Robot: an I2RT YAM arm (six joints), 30 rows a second.
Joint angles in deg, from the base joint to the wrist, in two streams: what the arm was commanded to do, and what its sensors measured. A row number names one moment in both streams.
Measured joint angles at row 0: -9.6, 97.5, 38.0, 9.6, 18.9, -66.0
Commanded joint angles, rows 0 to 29: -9.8, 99.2, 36.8, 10.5, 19.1, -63.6; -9.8, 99.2, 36.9, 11.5, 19.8, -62.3; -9.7, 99.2, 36.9, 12.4, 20.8, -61.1; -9.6, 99.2, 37.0, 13.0, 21.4, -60.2; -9.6, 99.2, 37.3, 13.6, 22.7, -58.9; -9.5, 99.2, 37.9, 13.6, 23.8, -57.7; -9.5, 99.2, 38.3, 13.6, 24.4, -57.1; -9.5, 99.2, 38.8, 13.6, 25.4, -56.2; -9.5, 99.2, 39.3, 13.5, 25.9, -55.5; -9.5, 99.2, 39.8, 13.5, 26.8, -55.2; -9.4, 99.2, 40.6, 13.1, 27.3, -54.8; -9.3, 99.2, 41.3, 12.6, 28.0, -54.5; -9.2, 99.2, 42.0, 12.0, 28.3, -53.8; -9.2, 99.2, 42.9, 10.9, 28.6, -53.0; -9.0, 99.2, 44.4, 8.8, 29.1, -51.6; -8.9, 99.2, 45.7, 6.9, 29.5, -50.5; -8.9, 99.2, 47.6, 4.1, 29.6, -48.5; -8.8, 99.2, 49.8, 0.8, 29.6, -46.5; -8.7, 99.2, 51.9, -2.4, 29.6, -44.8; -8.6, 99.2, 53.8, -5.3, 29.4, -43.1; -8.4, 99.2, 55.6, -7.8, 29.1, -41.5; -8.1, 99.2, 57.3, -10.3, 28.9, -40.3; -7.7, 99.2, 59.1, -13.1, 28.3, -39.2; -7.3, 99.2, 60.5, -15.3, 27.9, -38.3; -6.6, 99.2, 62.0, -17.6, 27.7, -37.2; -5.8, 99.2, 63.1, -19.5, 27.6, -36.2; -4.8, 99.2, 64.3, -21.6, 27.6, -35.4; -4.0, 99.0, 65.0, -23.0, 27.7, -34.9; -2.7, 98.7, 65.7, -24.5, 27.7, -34.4; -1.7, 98.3, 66.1, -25.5, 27.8, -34.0
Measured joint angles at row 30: -4.3, 98.3, 64.1, -23.7, 28.3, -38.2
